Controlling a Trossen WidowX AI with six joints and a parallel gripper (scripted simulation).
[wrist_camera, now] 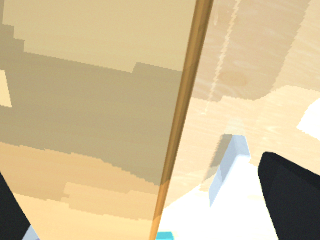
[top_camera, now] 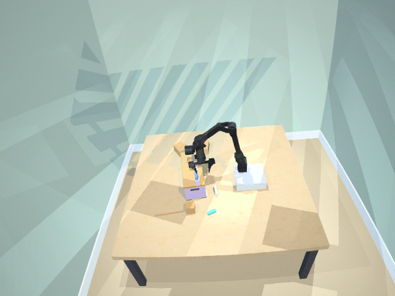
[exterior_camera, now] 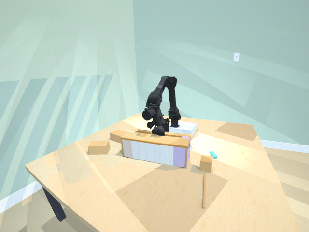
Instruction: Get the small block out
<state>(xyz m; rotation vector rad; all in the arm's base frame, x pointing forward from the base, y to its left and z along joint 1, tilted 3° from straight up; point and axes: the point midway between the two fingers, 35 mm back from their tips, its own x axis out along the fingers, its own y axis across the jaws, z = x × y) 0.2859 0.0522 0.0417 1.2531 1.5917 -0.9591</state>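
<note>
My gripper tip is 40 mm short of the clear-fronted box, 30 mm to the left of it and 20 mm above it. Round my gripper tip: cyan piece 280 mm to the left, 80 mm below, 70 mm behind; then tan cube 270 mm to the left, 70 mm ahead, 60 mm below; then blue block 50 mm ahead, 30 mm to the left.
</note>
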